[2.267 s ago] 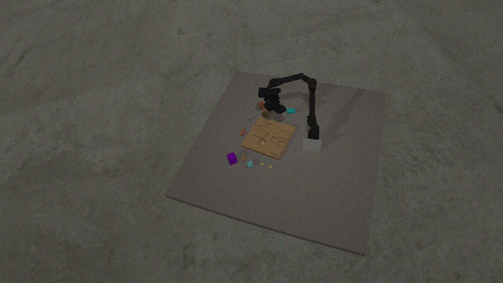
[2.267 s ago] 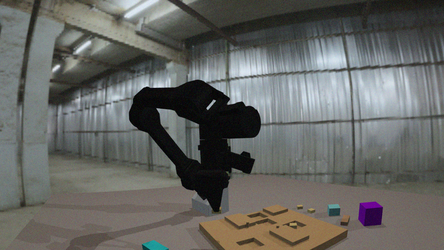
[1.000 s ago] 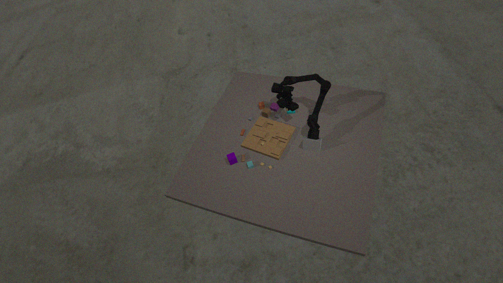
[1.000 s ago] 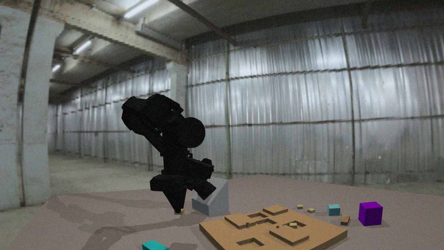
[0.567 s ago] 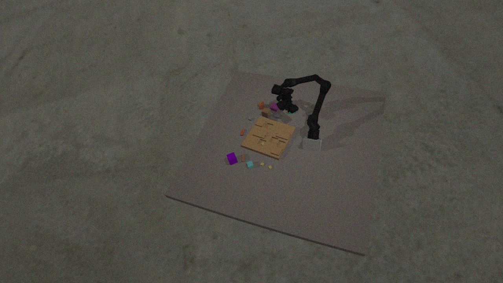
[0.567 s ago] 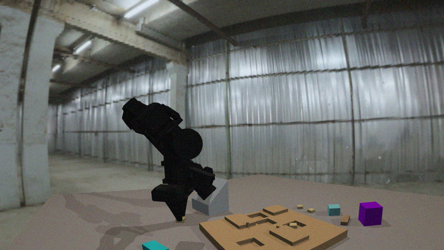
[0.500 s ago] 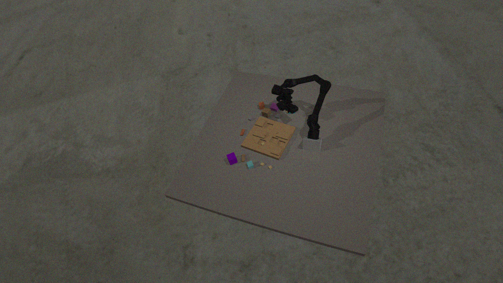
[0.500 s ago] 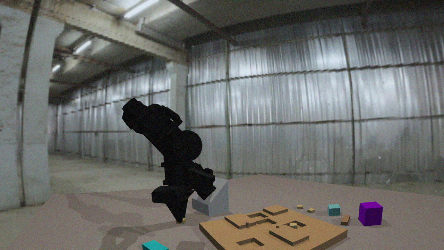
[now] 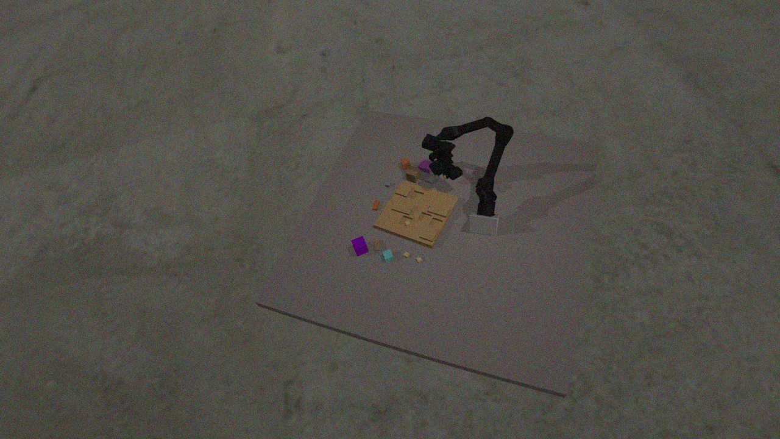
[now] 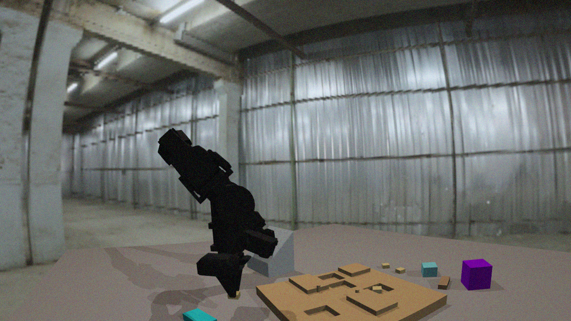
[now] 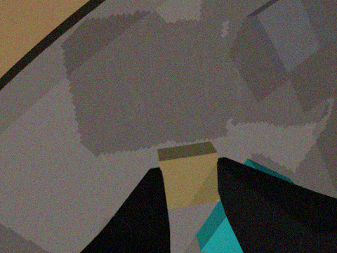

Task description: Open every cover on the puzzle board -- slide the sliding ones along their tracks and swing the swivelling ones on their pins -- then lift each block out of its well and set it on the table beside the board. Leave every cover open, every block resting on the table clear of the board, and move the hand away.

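My gripper tip is 70 mm to the left of the teal block and 40 mm above it. The rest, counted from my gripper tip: magenta block (130 mm ahead, 70 mm to the right, 40 mm below); brown block (170 mm ahead, 20 mm to the left, 20 mm below); orange cube (240 mm ahead, 40 mm to the right, 30 mm below).
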